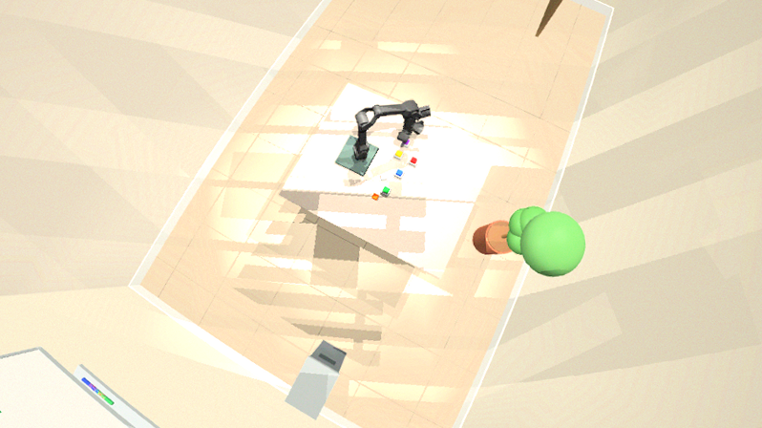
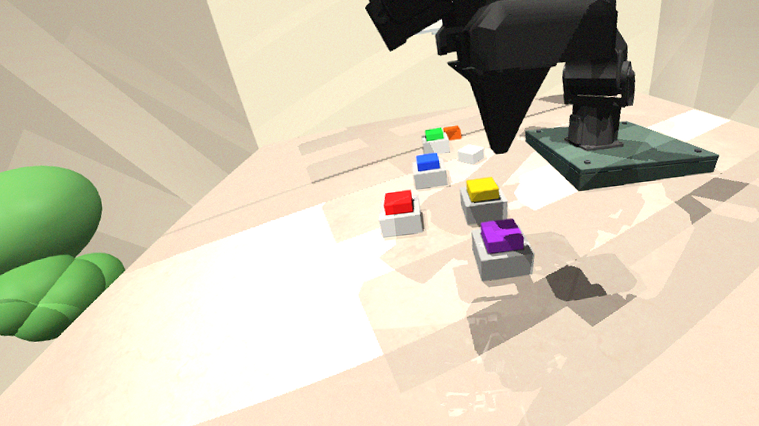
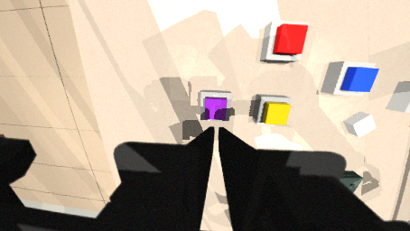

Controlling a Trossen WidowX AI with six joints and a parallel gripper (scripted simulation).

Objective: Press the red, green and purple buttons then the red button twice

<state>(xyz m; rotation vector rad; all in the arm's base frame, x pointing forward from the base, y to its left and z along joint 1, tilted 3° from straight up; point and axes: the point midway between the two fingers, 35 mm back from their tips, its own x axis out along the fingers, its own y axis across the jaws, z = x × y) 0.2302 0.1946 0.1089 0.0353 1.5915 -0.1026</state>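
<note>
Right now my gripper tip is 10 cm to the left of the red button, 9 cm short of it and 8 cm above it. From my gripper tip the other things lie so: purple button (8 cm below); blue button (21 cm to the right, 8 cm below, 3 cm ahead); yellow button (9 cm to the right, 8 cm below, 1 cm behind).
</note>
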